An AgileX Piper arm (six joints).
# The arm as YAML. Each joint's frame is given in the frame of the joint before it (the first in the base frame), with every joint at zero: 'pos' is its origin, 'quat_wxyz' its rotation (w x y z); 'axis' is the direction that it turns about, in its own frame. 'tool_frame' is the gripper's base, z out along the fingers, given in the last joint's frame.
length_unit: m
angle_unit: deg
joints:
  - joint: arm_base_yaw
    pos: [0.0, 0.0, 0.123]
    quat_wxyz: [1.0, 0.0, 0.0, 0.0]
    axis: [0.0, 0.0, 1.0]
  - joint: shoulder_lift
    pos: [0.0, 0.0, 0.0]
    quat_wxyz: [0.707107, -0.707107, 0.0, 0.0]
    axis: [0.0, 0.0, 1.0]
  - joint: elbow
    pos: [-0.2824, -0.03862, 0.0]
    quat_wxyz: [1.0, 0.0, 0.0, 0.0]
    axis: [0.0, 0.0, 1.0]
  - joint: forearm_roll
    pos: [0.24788, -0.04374, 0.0]
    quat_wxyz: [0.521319, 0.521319, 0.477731, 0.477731]
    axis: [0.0, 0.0, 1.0]
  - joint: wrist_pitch
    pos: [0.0, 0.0, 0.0]
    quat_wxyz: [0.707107, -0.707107, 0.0, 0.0]
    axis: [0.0, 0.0, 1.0]
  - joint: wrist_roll
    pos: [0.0, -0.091, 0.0]
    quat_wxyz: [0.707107, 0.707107, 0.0, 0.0]
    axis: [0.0, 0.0, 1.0]
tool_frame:
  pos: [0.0, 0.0, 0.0]
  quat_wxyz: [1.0, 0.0, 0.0, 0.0]
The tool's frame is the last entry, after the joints.
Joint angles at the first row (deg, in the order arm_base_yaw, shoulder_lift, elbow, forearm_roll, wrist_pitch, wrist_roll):
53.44 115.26 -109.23 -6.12 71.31 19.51
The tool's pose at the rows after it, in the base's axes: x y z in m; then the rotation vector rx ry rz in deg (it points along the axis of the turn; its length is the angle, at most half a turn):
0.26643, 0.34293, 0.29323, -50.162, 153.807, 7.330
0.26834, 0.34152, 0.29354, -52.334, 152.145, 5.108
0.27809, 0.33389, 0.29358, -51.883, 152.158, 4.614
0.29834, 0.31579, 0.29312, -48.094, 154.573, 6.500
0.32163, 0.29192, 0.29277, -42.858, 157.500, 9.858
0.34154, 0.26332, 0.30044, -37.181, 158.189, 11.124
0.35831, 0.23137, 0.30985, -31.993, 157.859, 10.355
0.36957, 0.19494, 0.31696, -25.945, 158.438, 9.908
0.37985, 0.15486, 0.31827, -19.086, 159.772, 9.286
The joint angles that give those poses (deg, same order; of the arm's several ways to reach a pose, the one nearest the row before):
53.44 115.26 -109.23 -6.51 71.31 18.45
53.45 115.26 -109.23 -8.10 71.31 16.89
51.79 115.26 -109.23 -8.01 71.17 15.53
47.69 115.26 -109.23 -5.38 71.17 14.07
42.53 115.26 -109.23 -1.52 71.17 12.35
37.63 114.24 -109.23 0.00 71.17 11.18
32.85 112.83 -109.00 0.00 71.17 9.94
27.68 110.73 -107.29 0.62 71.17 8.99
21.87 109.11 -105.17 1.48 71.17 8.01

